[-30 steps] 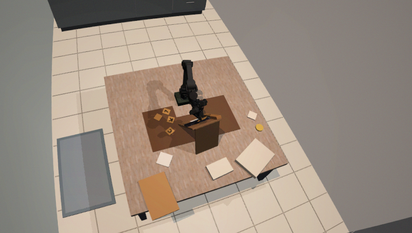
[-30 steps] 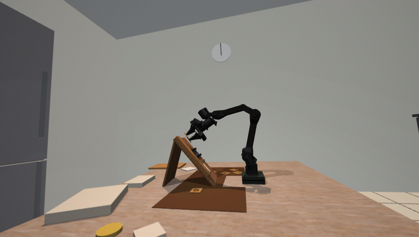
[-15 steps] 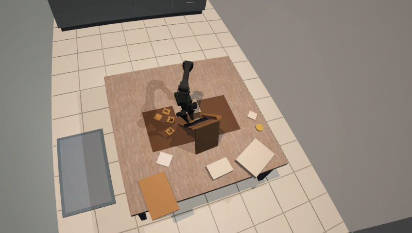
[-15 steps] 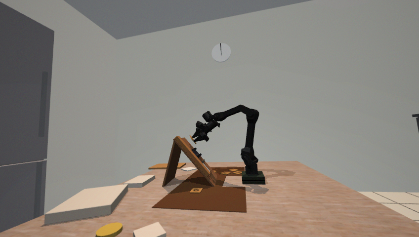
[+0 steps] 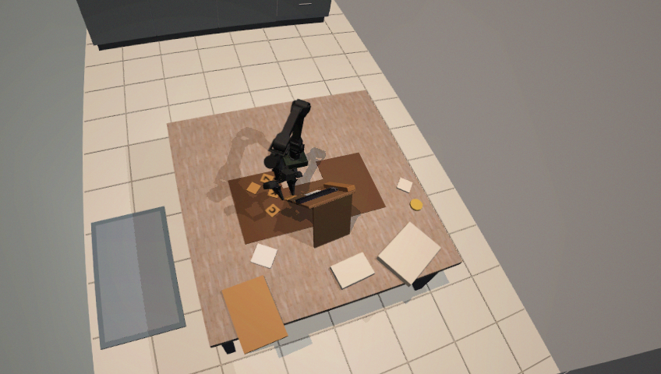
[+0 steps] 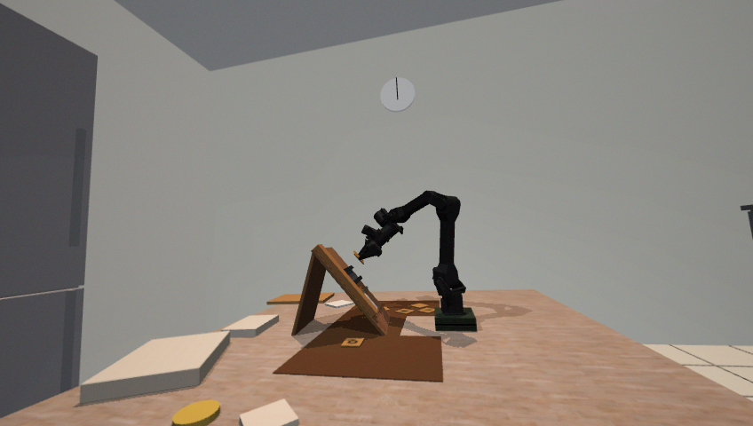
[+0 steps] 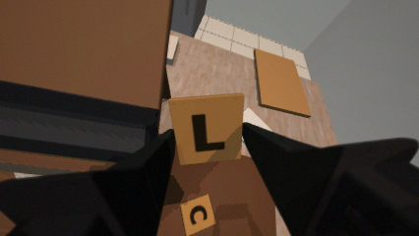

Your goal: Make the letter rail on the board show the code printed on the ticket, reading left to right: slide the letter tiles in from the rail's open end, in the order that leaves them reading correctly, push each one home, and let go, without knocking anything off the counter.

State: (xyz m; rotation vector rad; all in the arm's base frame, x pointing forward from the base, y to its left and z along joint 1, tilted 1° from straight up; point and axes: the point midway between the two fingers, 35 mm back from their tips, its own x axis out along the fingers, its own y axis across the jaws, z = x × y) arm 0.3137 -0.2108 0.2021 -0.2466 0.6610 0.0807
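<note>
Right now my gripper tip is 60 mm past the white ticket, 180 mm to the right of it and 150 mm above it. From my gripper tip the other things lie so: c tile 80 mm behind, 40 mm to the right, 220 mm below; then cream slab 380 mm ahead, 170 mm to the left, 220 mm below; then orange panel 360 mm ahead, 330 mm to the right, 220 mm below.
</note>
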